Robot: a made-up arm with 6 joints. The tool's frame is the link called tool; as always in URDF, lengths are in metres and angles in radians. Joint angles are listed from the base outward.
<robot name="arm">
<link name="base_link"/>
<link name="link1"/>
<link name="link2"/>
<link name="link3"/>
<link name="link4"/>
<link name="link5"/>
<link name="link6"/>
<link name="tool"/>
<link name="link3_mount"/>
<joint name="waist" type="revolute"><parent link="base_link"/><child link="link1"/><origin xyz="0.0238 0.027 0.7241"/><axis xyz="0 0 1"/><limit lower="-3.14" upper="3.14"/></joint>
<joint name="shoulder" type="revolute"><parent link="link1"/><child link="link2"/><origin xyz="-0.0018 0.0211 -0.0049" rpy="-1.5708 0 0"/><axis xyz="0 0 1"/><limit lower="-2.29" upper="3.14"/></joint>
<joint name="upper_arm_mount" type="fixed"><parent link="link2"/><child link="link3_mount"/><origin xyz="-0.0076 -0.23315 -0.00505"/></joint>
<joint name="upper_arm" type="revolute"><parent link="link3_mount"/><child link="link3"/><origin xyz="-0.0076 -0.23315 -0.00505"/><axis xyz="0 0 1"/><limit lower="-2.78" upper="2.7"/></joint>
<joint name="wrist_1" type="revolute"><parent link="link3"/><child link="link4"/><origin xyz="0.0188 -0.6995 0.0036" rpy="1.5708 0 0"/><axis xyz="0 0 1"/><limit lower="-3.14" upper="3.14"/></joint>
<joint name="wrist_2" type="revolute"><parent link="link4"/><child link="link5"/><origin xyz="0.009 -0.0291 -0.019" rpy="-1.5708 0 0"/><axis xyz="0 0 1"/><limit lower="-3.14" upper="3.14"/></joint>
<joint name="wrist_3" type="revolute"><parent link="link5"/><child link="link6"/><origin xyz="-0.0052 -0.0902 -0.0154" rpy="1.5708 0 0"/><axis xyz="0 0 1"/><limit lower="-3.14" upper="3.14"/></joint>
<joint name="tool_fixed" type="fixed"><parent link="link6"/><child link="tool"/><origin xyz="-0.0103 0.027 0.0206"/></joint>
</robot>
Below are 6 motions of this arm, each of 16 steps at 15 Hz.
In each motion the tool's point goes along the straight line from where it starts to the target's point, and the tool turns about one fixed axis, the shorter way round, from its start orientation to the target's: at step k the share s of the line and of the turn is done. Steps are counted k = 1, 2, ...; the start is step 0. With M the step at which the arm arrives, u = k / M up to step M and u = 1 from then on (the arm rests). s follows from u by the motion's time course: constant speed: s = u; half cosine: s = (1 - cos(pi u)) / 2; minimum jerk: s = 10 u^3 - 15 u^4 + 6 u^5.
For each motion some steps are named. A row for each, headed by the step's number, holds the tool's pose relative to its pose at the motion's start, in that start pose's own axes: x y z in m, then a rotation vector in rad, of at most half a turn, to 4 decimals.
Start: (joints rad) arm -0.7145 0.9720 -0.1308 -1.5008 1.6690 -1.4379
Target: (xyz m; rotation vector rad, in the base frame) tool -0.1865 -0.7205 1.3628 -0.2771 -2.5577 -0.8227
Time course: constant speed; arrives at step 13
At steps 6, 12, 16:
6: 0.1792 0.1522 0.2841 -0.7605 -0.2022 -0.1838
12: 0.3584 0.3044 0.5682 -1.5210 -0.4043 -0.3675
16: 0.3883 0.3297 0.6155 -1.6478 -0.4380 -0.3981

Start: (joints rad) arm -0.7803 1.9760 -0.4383 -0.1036 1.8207 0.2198
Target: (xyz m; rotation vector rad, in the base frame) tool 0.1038 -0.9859 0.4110 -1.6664 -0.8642 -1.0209
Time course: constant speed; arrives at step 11
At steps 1, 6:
1: 0.0150 -0.0630 0.0146 -0.0445 0.1204 0.0740
6: 0.0897 -0.3781 0.0876 -0.2670 0.7223 0.4439

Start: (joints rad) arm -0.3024 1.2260 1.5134 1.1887 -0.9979 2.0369
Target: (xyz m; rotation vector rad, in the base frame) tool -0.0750 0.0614 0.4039 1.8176 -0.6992 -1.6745
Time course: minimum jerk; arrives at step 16
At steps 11, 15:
11: -0.3251 0.3681 -0.4450 -0.2653 -1.4638 -0.6588
15: -0.3956 0.4479 -0.5415 -0.3229 -1.7812 -0.8017

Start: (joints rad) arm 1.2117 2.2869 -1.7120 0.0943 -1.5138 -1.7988
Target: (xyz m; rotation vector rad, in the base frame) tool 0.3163 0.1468 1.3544 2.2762 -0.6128 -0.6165
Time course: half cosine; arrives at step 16
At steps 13, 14, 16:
13: 0.1368 -0.0067 0.5171 1.3122 -0.2169 -0.0124
14: 0.1437 -0.0071 0.5432 1.3784 -0.2279 -0.0130
16: 0.1494 -0.0073 0.5647 1.4329 -0.2369 -0.0135

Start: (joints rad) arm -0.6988 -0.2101 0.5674 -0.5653 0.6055 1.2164
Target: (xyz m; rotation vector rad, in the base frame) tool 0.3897 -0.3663 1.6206 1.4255 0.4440 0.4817
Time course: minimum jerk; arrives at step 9
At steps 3, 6, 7, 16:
3: 0.0686 -0.0597 0.0184 0.1050 0.0573 0.1290
6: 0.2581 -0.2249 0.0692 0.3952 0.2158 0.4858
7: 0.3017 -0.2629 0.0809 0.4620 0.2523 0.5678
16: 0.3267 -0.2847 0.0875 0.5002 0.2732 0.6148

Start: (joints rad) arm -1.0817 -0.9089 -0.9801 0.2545 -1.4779 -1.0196
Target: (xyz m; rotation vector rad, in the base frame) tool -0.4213 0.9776 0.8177 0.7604 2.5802 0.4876
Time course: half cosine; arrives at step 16
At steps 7, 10, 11, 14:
7: -0.0184 0.0113 -0.0536 -0.2879 -0.1629 0.1999
10: -0.0315 0.0194 -0.0921 -0.4946 -0.2799 0.3433
11: -0.0355 0.0218 -0.1036 -0.5565 -0.3149 0.3862
14: -0.0439 0.0270 -0.1281 -0.6882 -0.3894 0.4777

